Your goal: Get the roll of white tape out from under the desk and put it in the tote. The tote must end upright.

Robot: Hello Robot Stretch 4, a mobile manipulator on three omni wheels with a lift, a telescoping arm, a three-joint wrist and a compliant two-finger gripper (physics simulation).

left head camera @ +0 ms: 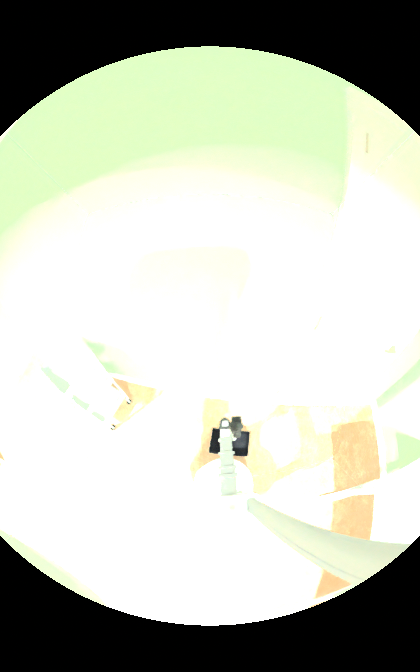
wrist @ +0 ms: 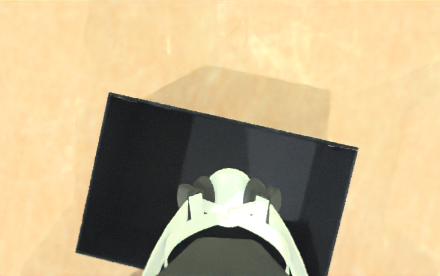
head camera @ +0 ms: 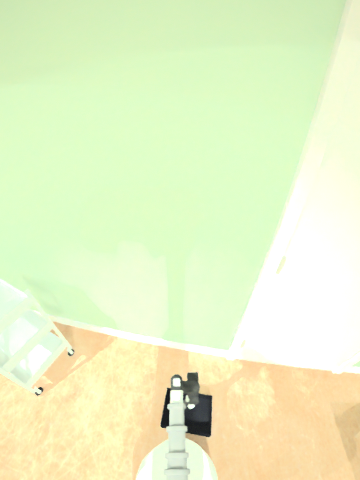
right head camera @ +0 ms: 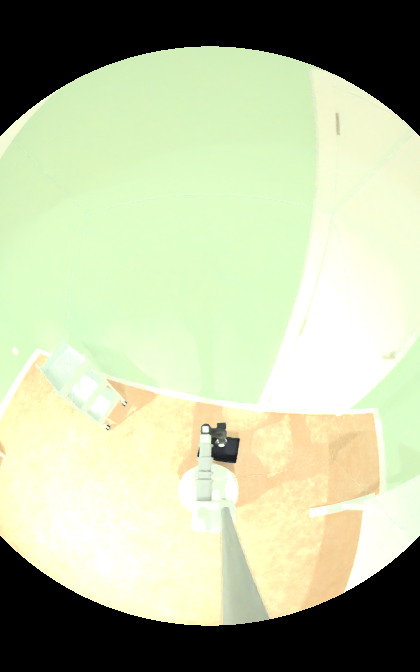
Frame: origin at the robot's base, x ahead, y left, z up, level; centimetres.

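Seen in the pictures: gripper, fingertip midpoint: (wrist: 228,192).
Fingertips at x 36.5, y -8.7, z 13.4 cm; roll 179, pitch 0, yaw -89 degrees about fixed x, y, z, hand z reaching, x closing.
Offsets run from my fingertips to a thing's top centre.
The black tote {dy +1.9, dx -2.6, dz -6.2 cm} (head camera: 201,421) (left head camera: 242,445) (right head camera: 229,451) (wrist: 135,175) stands upright on the floor with its open top facing up, just in front of the robot's base. My gripper (head camera: 191,399) (left head camera: 235,433) (right head camera: 220,439) (wrist: 228,192) is above the tote, over its inside and right of its centre in the wrist view. It is shut on the roll of white tape {dy +0.0, dx -0.3, dz +1.2 cm} (wrist: 229,179), which shows as a pale rounded shape between the two dark fingertips. The gripper hides part of the tote's near side. The desk does not show clearly in these views.
A pale wheeled cart (head camera: 61,336) stands at the left near the green wall (head camera: 150,175) (right head camera: 200,280). A white door (head camera: 320,280) is at the right of that wall. A white low bar (right head camera: 340,506) lies to the right of the base. The left head camera view is largely washed out.
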